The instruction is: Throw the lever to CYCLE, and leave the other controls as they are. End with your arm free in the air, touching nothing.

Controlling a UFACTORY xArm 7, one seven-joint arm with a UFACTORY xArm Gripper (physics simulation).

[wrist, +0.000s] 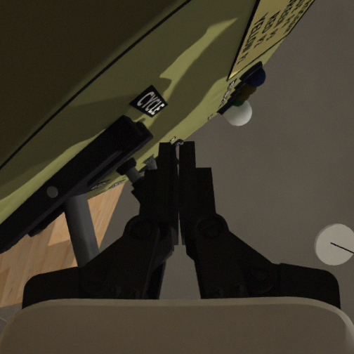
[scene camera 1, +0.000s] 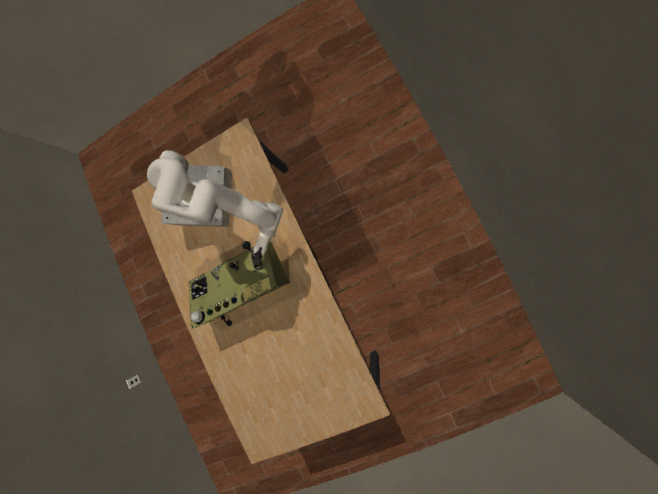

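The green control box stands on the table. Its lever has a dark shaft and leans out over the box's edge near the robot base, away from the white-on-black CYCLE label. The ball shows in the scene view; in the wrist view it is hidden behind the gripper. My gripper is shut and empty, over the CYCLE end of the lever's black slot housing. I cannot tell whether any part of the gripper touches the lever.
A black control sits beside the lever. Coloured buttons and a white knob line the box's far side. A yellow placard is near the buttons. A black handle juts past that edge.
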